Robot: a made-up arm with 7 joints. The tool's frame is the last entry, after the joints. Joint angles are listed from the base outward.
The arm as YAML. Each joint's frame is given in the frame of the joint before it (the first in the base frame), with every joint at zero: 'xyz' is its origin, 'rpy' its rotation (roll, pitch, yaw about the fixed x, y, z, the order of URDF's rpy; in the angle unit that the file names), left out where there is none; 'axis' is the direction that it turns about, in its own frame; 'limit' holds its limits. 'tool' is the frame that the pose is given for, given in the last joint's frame.
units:
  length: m
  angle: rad
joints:
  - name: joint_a
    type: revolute
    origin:
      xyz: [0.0, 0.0, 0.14]
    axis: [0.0, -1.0, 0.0]
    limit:
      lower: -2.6
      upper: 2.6
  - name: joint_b
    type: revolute
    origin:
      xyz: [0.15, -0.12, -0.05]
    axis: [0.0, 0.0, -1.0]
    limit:
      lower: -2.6
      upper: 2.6
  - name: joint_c
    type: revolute
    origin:
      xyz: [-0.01, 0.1, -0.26]
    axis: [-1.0, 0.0, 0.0]
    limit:
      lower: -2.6
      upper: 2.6
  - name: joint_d
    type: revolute
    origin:
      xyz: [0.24, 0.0, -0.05]
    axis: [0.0, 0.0, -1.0]
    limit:
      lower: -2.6
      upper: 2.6
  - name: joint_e
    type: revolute
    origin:
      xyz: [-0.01, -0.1, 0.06]
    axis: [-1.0, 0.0, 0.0]
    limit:
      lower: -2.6
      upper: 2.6
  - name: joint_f
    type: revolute
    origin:
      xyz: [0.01, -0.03, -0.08]
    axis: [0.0, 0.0, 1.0]
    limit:
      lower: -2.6
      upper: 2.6
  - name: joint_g
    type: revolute
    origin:
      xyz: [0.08, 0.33, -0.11]
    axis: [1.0, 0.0, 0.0]
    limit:
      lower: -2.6
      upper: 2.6
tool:
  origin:
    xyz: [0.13, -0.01, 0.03]
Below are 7 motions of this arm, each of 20 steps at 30 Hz.
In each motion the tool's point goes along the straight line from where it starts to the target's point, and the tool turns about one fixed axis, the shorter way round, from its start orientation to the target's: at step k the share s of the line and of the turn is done. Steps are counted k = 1, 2, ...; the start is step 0. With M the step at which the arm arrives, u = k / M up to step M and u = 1 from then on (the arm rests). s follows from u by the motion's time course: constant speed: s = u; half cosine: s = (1 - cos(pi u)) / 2; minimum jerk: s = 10 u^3 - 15 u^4 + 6 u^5.
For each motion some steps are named. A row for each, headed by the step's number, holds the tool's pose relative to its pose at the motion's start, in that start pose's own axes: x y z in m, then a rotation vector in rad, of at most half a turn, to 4 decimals.
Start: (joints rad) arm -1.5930 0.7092 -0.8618 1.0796 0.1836 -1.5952 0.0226
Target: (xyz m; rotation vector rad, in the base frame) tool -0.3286 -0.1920 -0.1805 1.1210 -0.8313 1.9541
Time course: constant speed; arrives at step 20
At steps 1, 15, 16, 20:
1: -0.0139 -0.0155 0.0093 -0.0175 0.0066 0.0058
15: -0.2090 -0.2322 0.1401 -0.2626 0.0987 0.0864
16: -0.2229 -0.2477 0.1494 -0.2801 0.1053 0.0922
20: -0.2787 -0.3096 0.1867 -0.3502 0.1316 0.1152

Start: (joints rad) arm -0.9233 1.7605 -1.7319 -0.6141 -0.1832 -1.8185 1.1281
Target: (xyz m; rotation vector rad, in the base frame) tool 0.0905 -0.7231 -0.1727 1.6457 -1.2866 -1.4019
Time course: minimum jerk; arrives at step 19
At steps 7, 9, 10, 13, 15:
7: -0.0882 0.0003 -0.0142 -0.1000 0.2159 0.0688
9: -0.1504 0.0005 -0.0242 -0.1705 0.3680 0.1172
10: -0.1832 0.0006 -0.0294 -0.2077 0.4484 0.1429
13: -0.2720 0.0009 -0.0437 -0.3084 0.6657 0.2121
15: -0.3115 0.0010 -0.0501 -0.3531 0.7623 0.2429

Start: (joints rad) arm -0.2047 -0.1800 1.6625 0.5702 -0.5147 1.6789 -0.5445
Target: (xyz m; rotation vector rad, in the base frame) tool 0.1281 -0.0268 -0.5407 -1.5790 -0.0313 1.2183
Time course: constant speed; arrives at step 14
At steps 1, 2, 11, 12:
1: 0.0089 -0.0063 -0.0045 0.0038 0.0119 -0.0276
2: 0.0179 -0.0126 -0.0089 0.0076 0.0239 -0.0552
11: 0.0983 -0.0690 -0.0490 0.0420 0.1314 -0.3036
12: 0.1072 -0.0753 -0.0534 0.0458 0.1433 -0.3312

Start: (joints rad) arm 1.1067 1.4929 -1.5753 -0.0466 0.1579 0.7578 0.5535
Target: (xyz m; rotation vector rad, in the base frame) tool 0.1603 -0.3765 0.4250 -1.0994 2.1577 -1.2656
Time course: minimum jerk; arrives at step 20
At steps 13, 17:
13: 0.0936 0.0456 0.1199 0.6834 -0.3028 0.1672
17: 0.1192 0.0581 0.1526 0.8698 -0.3854 0.2128

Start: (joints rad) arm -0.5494 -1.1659 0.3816 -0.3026 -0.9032 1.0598 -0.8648
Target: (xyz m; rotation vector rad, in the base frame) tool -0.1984 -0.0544 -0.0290 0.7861 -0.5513 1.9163
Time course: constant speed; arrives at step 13
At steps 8, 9, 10, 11, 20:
8: -0.0444 -0.0107 -0.0068 -0.0740 -0.0305 -0.0168
9: -0.0500 -0.0121 -0.0076 -0.0833 -0.0343 -0.0189
10: -0.0555 -0.0134 -0.0085 -0.0925 -0.0381 -0.0211
11: -0.0611 -0.0147 -0.0093 -0.1018 -0.0419 -0.0232
20: -0.0722 -0.0174 -0.0110 -0.1203 -0.0496 -0.0274

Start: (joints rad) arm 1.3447 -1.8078 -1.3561 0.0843 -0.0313 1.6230 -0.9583
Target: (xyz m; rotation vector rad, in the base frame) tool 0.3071 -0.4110 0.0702 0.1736 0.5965 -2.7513
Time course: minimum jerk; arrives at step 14
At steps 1, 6, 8, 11, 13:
1: -0.0003 0.0001 0.0004 0.0010 0.0001 0.0012
6: -0.0294 0.0138 0.0455 0.1122 0.0146 0.1314
8: -0.0506 0.0238 0.0782 0.1927 0.0250 0.2258
11: -0.0745 0.0350 0.1151 0.2837 0.0368 0.3324
13: -0.0798 0.0375 0.1233 0.3039 0.0395 0.3561

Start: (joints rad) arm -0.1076 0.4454 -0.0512 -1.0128 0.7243 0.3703 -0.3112
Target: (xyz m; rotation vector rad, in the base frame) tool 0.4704 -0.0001 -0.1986 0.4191 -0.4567 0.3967
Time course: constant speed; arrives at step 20
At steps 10, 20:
10: -0.0061 -0.1618 0.0868 0.5392 -0.3046 -0.3969
20: -0.0123 -0.3236 0.1736 1.0785 -0.6092 -0.7938

